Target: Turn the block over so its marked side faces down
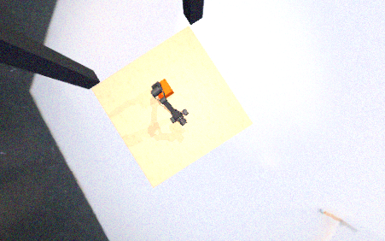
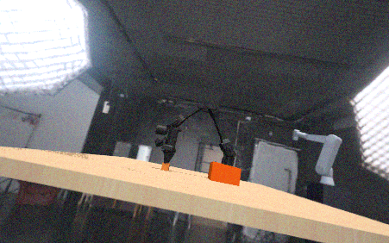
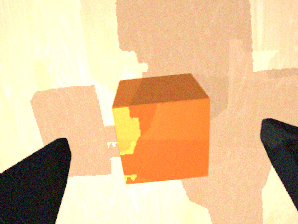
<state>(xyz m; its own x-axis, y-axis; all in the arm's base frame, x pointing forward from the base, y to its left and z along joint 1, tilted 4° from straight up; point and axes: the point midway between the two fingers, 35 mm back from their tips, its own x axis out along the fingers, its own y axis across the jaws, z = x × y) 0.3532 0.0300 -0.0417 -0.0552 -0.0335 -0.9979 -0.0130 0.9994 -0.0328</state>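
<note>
My gripper tip is 20 mm above the block and 10 mm past it.
</note>
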